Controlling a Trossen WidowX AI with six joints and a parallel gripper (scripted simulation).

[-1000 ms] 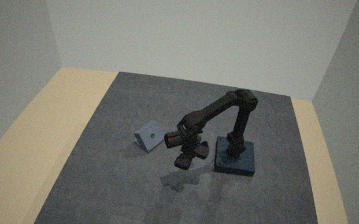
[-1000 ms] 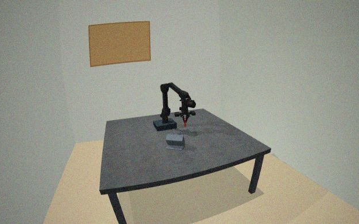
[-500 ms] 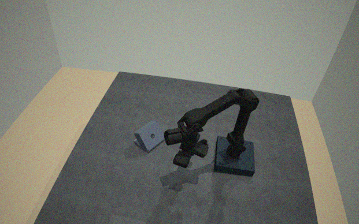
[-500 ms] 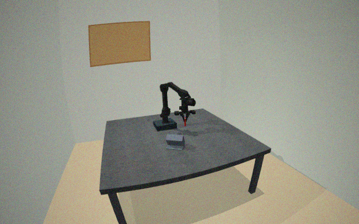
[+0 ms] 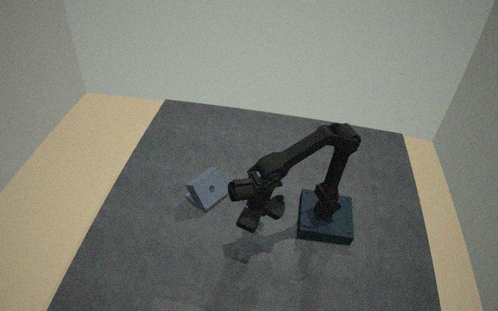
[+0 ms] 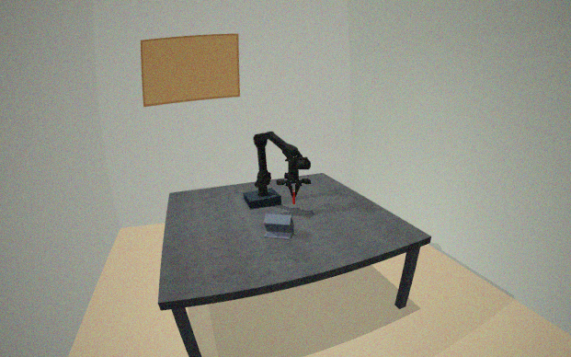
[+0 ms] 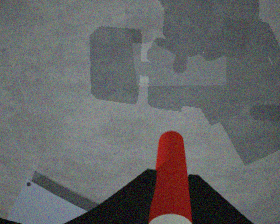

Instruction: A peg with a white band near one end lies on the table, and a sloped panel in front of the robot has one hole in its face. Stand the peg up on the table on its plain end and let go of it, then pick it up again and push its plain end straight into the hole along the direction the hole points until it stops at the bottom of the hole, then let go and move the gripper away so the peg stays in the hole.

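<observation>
My gripper tip is now 18 cm short of the sloped panel, 15 cm to the left of it and 6 cm above it. From my gripper tip the other things lie so: red peg (2 cm above).
</observation>
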